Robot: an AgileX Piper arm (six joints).
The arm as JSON. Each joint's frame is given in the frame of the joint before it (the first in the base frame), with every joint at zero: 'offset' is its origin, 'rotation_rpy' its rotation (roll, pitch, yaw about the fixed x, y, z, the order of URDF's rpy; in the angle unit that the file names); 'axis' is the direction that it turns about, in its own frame. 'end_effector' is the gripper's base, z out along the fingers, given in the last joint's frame.
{
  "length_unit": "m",
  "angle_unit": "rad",
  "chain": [
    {
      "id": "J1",
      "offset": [
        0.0,
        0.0,
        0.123
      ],
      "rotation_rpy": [
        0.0,
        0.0,
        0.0
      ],
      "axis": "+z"
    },
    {
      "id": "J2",
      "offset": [
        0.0,
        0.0,
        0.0
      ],
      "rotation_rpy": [
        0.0,
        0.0,
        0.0
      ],
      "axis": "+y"
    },
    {
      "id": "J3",
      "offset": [
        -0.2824,
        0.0,
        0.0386
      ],
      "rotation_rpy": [
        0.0,
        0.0,
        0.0
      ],
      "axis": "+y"
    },
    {
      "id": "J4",
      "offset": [
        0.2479,
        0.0,
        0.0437
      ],
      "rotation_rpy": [
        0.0,
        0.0,
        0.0
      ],
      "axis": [
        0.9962,
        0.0,
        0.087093
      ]
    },
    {
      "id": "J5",
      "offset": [
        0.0,
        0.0,
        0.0
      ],
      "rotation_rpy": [
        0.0,
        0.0,
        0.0
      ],
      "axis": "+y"
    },
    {
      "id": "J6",
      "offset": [
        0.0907,
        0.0,
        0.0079
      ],
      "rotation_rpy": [
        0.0,
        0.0,
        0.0
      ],
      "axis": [
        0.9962,
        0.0,
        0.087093
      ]
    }
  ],
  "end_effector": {
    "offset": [
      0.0,
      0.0,
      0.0
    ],
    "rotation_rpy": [
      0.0,
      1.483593,
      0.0
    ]
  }
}
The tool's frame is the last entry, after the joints.
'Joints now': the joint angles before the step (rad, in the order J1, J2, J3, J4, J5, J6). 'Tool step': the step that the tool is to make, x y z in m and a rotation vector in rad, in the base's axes. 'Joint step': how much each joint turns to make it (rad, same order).
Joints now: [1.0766, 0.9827, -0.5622, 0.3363, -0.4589, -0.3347]
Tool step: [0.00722, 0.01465, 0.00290, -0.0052, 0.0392, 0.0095]
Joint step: [0.0000, 0.0635, -0.0553, -0.0011, 0.0206, 0.0312]
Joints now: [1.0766, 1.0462, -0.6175, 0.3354, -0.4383, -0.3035]
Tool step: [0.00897, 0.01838, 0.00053, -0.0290, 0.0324, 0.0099]
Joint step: [0.0000, 0.0784, -0.0650, 0.0006, 0.0307, 0.0109]
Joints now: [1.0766, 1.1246, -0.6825, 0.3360, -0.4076, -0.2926]
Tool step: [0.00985, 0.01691, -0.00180, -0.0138, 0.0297, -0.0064]
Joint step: [-0.0002, 0.0767, -0.0557, 0.0220, 0.0054, -0.0016]
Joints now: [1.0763, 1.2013, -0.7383, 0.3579, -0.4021, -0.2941]
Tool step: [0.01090, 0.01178, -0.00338, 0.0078, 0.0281, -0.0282]
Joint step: [-0.0077, 0.0638, -0.0386, 0.0359, -0.0203, -0.0021]
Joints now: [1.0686, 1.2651, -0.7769, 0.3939, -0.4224, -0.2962]
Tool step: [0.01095, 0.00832, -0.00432, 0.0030, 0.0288, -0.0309]
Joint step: [-0.0140, 0.0524, -0.0313, 0.0324, -0.0108, -0.0014]
